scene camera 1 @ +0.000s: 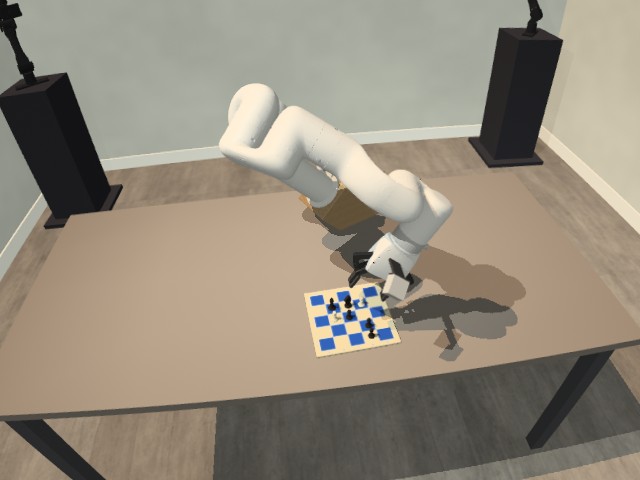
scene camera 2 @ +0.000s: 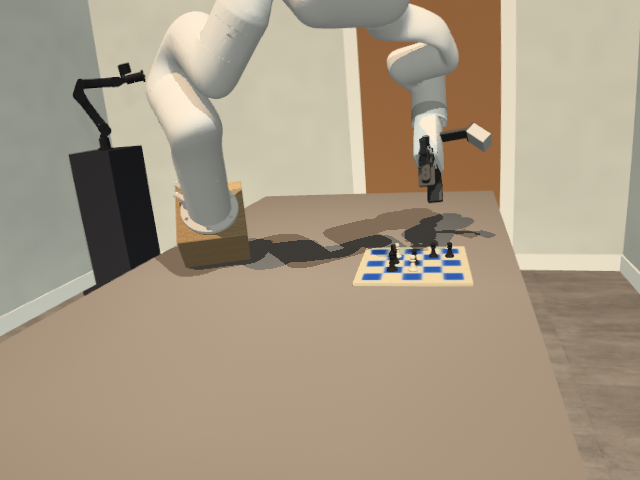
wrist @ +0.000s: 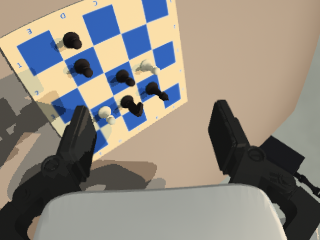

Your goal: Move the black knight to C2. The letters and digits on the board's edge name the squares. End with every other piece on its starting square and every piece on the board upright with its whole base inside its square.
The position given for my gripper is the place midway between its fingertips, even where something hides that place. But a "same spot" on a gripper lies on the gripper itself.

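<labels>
My gripper: visible in scene camera 1, scene camera 2 and the wrist view (152, 117). My gripper, same spot: (scene camera 1: 350, 277) and (scene camera 2: 426, 174). Blue-and-cream chessboard: visible in scene camera 1, scene camera 2 and the wrist view (110, 43). Blue-and-cream chessboard, same spot: (scene camera 2: 444, 274) and (scene camera 1: 330, 338).
</labels>
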